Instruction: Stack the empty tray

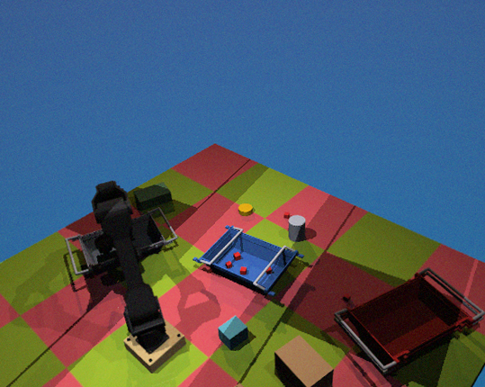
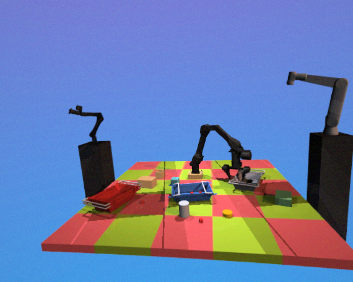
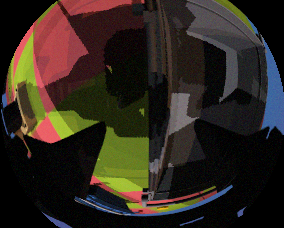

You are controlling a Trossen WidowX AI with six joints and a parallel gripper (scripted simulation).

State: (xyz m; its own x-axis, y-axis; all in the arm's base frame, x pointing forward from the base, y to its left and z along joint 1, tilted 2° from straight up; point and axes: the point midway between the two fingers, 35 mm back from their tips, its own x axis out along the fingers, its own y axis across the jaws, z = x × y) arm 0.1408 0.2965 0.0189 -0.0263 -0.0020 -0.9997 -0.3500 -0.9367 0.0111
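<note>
My gripper tip is now 70 mm to the right of the grey tray, 30 mm short of it and 20 mm below it. From my gripper tip the other things lie so: yellow disc (440 mm ahead, 90 mm to the right, 20 mm below); then teal cube (440 mm to the right, 20 mm ahead); then green box (270 mm ahead, 230 mm to the left).
</note>
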